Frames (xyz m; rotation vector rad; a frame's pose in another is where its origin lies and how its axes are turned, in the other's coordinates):
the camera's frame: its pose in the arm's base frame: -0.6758 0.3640 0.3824 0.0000 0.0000 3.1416
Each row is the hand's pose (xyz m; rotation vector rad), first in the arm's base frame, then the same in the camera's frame.
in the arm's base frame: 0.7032 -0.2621 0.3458 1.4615 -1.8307 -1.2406
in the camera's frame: -1.3790 0.6261 -0.0366 1.6535 1.3200 0.5996
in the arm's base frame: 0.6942 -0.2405 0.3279 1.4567 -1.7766 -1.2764
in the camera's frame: -1.3700 0.6045 -0.0545 1.6024 1.3139 0.6222
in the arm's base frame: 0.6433 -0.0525 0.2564 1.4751 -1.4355 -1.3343
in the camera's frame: -1.3191 0.4165 -0.1260 1.3253 1.3618 0.8121
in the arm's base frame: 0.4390 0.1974 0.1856 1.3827 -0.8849 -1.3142
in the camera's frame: -1.1148 0.1666 -0.1968 0.8675 1.3554 1.1785
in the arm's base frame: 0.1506 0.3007 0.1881 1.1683 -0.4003 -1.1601
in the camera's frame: -0.8264 0.0633 -0.1943 0.4258 1.2426 1.5921
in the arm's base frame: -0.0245 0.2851 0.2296 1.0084 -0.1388 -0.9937
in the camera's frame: -0.6513 0.0789 -0.1528 0.1571 1.1411 1.8680
